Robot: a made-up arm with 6 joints. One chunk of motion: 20 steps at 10 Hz.
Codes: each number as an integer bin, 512 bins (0 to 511) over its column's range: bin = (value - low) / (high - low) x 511, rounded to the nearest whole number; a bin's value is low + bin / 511 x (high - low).
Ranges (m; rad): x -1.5..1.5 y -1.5..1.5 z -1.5..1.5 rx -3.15..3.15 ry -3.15..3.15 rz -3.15..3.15
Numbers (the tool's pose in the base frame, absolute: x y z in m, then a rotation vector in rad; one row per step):
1: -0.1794 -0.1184 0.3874 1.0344 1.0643 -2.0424
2: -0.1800 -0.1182 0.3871 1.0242 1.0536 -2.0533
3: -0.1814 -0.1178 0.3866 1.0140 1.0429 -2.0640
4: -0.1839 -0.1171 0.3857 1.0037 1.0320 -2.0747
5: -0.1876 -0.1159 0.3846 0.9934 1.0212 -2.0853
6: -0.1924 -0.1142 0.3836 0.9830 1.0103 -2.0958
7: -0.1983 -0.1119 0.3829 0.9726 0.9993 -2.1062
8: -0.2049 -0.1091 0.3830 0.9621 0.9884 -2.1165
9: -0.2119 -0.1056 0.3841 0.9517 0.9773 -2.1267
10: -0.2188 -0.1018 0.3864 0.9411 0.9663 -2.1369
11: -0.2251 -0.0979 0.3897 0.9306 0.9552 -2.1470
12: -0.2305 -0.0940 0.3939 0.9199 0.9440 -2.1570
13: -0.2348 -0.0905 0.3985 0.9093 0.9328 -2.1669
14: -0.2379 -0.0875 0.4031 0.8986 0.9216 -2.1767
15: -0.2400 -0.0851 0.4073 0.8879 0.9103 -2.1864
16: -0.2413 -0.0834 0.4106 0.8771 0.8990 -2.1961
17: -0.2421 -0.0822 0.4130 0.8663 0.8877 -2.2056
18: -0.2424 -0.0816 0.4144 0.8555 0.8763 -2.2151
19: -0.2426 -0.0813 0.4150 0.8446 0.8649 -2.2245
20: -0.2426 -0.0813 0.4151 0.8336 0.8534 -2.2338
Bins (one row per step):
1: 225 235 321 339 342 90
2: 225 235 321 339 341 89
3: 225 235 321 338 340 88
4: 224 236 321 337 339 87
5: 224 236 321 336 338 86
6: 223 236 321 335 337 86
7: 222 236 321 334 337 85
8: 221 237 321 334 336 84
9: 219 238 321 333 335 83
10: 218 238 321 332 334 82
11: 217 239 322 331 333 81
12: 216 239 323 330 332 81
13: 216 240 323 329 331 80
14: 215 241 324 328 330 79
15: 215 241 325 328 329 78
16: 214 241 325 327 328 77
17: 214 241 326 326 328 77
18: 214 242 326 325 327 76
19: 214 242 326 324 326 75
20: 214 242 326 323 325 74

